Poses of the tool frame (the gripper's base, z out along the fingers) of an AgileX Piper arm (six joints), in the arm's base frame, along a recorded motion.
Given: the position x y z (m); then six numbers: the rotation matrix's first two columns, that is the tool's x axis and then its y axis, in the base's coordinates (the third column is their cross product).
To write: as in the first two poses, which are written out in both.
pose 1, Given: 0.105, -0.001, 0.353, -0.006, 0.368, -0.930, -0.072, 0.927, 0.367
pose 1, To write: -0.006, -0.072, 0.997, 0.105; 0.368, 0.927, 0.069, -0.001; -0.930, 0.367, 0.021, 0.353; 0, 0, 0, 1
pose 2, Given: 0.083, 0.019, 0.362, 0.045, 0.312, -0.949, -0.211, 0.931, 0.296
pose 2, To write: 0.045, -0.211, 0.976, 0.083; 0.312, 0.931, 0.187, 0.019; -0.949, 0.296, 0.108, 0.362; 0, 0, 0, 1
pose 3, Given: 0.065, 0.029, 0.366, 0.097, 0.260, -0.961, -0.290, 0.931, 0.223
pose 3, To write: 0.097, -0.290, 0.953, 0.065; 0.260, 0.931, 0.257, 0.029; -0.961, 0.223, 0.166, 0.366; 0, 0, 0, 1
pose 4, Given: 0.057, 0.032, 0.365, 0.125, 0.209, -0.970, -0.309, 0.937, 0.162
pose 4, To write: 0.125, -0.309, 0.943, 0.057; 0.209, 0.937, 0.279, 0.032; -0.970, 0.162, 0.182, 0.365; 0, 0, 0, 1
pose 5, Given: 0.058, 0.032, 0.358, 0.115, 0.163, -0.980, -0.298, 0.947, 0.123
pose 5, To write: 0.115, -0.298, 0.948, 0.058; 0.163, 0.947, 0.278, 0.032; -0.980, 0.123, 0.157, 0.358; 0, 0, 0, 1
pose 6, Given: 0.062, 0.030, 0.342, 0.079, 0.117, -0.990, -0.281, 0.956, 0.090
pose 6, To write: 0.079, -0.281, 0.957, 0.062; 0.117, 0.956, 0.271, 0.030; -0.990, 0.090, 0.108, 0.342; 0, 0, 0, 1
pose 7, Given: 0.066, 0.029, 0.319, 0.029, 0.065, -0.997, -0.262, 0.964, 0.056
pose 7, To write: 0.029, -0.262, 0.965, 0.066; 0.065, 0.964, 0.260, 0.029; -0.997, 0.056, 0.045, 0.319; 0, 0, 0, 1
